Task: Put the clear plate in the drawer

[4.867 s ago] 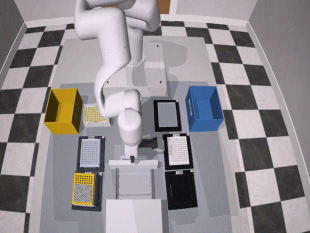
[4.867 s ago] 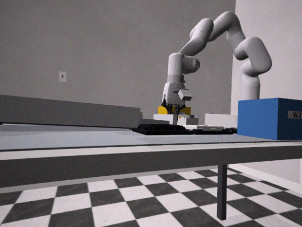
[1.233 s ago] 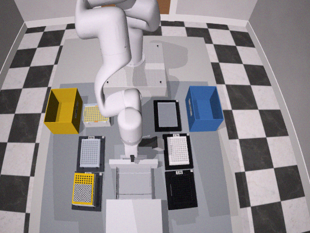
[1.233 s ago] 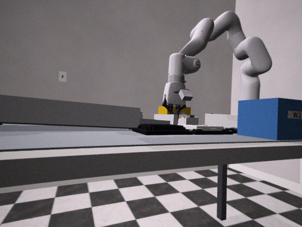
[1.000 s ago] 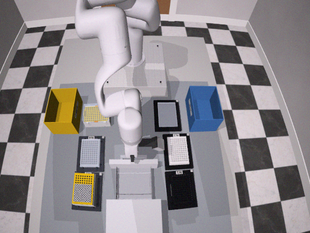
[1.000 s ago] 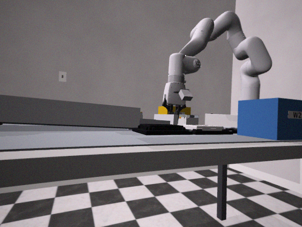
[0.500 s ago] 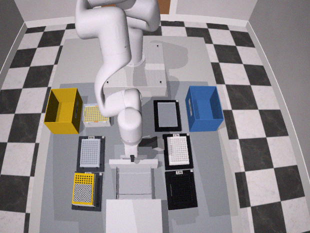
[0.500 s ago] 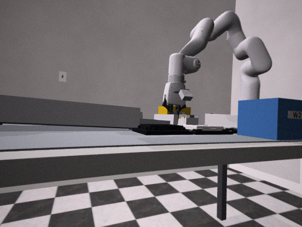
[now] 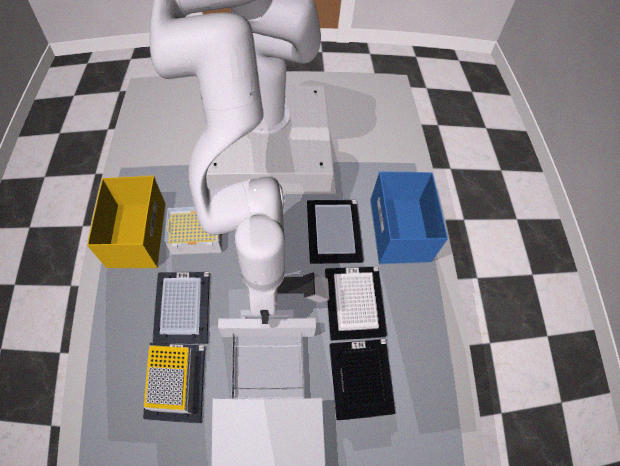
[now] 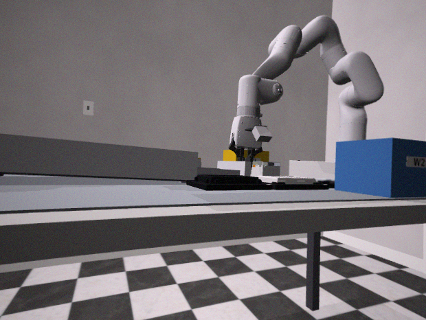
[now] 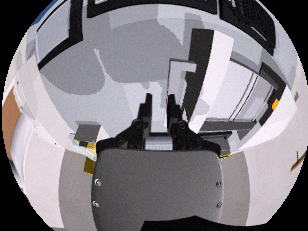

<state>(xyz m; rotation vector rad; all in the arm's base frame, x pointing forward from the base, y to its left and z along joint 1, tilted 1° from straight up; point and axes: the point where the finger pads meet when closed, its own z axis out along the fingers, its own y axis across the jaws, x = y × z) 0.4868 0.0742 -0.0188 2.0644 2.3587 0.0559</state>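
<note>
Now: the clear plate 20 mm ahead of my hand, 190 mm to the right of it and 40 mm below it. The rest, counted from my hand: cooler drawer: 160 mm ahead, 20 mm to the left, 30 mm below; then white plate: 40 mm behind, 190 mm to the left, 40 mm below; then dark nest N4: 20 mm ahead, 190 mm to the right, 50 mm below.
</note>
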